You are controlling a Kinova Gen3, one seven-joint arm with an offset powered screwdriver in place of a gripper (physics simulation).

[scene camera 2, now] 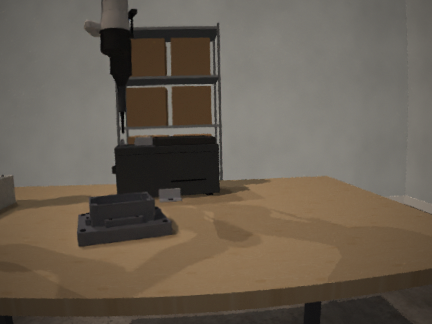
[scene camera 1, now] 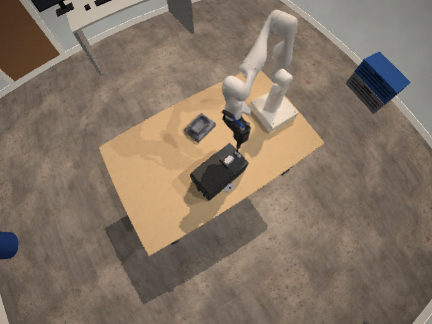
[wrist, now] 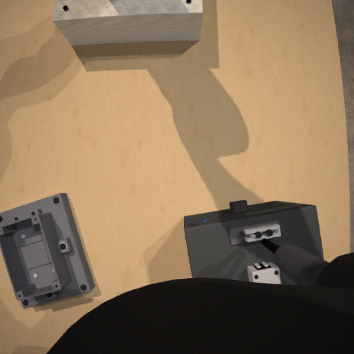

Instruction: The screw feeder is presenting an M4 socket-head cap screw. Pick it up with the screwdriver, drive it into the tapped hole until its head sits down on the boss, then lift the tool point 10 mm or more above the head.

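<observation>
The screw feeder (scene camera 1: 207,176) (scene camera 2: 167,165) (wrist: 212,252) is a black box on the table. Its light pick-up block (wrist: 248,235) holds two dark round spots; whether one is the cap screw's head is too small to tell. My screwdriver (scene camera 1: 238,148) (scene camera 2: 123,131) (wrist: 264,241) points down over this end of the feeder, its tip a little above the block. No screw shows on the dark bit, so I read it as open. The grey housing (scene camera 1: 194,134) (scene camera 2: 125,235) (wrist: 75,270) lies flat on the table. In the wrist view a boss (wrist: 63,245) with a dark hole stands at its side.
A white block (scene camera 1: 228,160) (scene camera 2: 143,141) (wrist: 265,275) stands on the feeder's top near the bit. A small light bracket (scene camera 1: 229,188) (scene camera 2: 170,194) sits beside the feeder. The arm's pale base (scene camera 1: 273,120) (wrist: 135,30) is on the table. A shelf rack (scene camera 2: 218,100) stands behind.
</observation>
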